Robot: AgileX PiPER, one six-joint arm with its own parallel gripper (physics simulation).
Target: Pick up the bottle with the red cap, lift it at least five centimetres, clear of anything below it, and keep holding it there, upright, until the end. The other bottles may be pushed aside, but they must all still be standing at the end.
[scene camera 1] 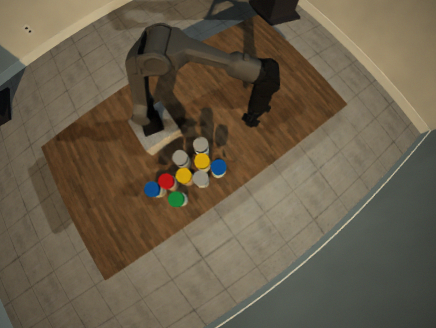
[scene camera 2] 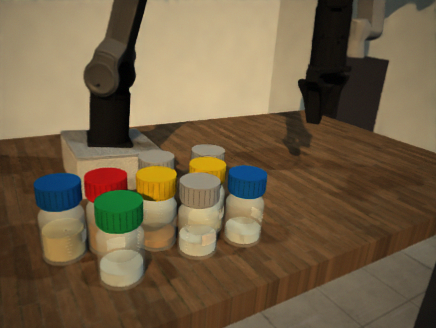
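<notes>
The bottle with the red cap (scene camera 1: pixel 166 181) (scene camera 2: pixel 105 183) stands upright on the wooden table top, close between a blue-capped bottle (scene camera 1: pixel 152 189) (scene camera 2: pixel 58 192) and a yellow-capped bottle (scene camera 1: pixel 184 176) (scene camera 2: pixel 156 184). A green-capped bottle (scene camera 1: pixel 176 199) (scene camera 2: pixel 119 212) stands in front and partly hides it in the scene camera 2 view. My gripper (scene camera 1: pixel 250 121) (scene camera 2: pixel 314 119) points down above the table, well away from the bottles, to their upper right in the scene camera 1 view. The fingers are dark and small; whether they are apart does not show. The red-capped bottle is not between them.
Other upright bottles: grey-capped (scene camera 1: pixel 181 158) (scene camera 2: pixel 157 159), grey-capped (scene camera 1: pixel 201 145) (scene camera 2: pixel 208 151), yellow-capped (scene camera 1: pixel 202 161) (scene camera 2: pixel 207 167), grey-capped (scene camera 1: pixel 201 179) (scene camera 2: pixel 199 190) and blue-capped (scene camera 1: pixel 218 168) (scene camera 2: pixel 247 181). The arm's pale base block (scene camera 1: pixel 166 142) (scene camera 2: pixel 102 171) stands behind them. A dark pedestal (scene camera 1: pixel 276 9) (scene camera 2: pixel 369 90) stands beyond the table.
</notes>
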